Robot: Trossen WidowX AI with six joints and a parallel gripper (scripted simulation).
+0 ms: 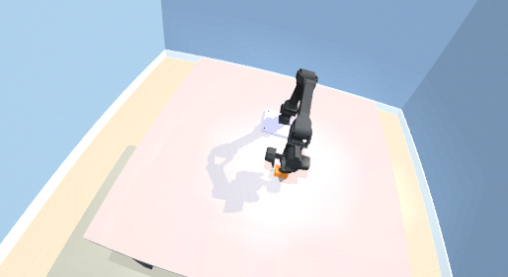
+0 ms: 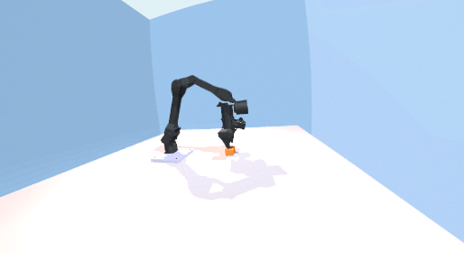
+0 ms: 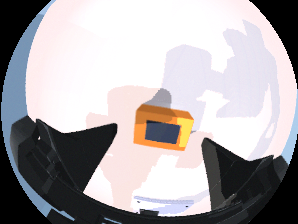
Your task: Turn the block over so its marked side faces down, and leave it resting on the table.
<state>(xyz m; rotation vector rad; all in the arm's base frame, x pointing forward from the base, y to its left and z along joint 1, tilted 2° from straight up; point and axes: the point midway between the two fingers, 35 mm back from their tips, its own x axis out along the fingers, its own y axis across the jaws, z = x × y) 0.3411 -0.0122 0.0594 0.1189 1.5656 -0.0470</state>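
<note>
Right now the orange block is 20 mm below my gripper tip.
</note>
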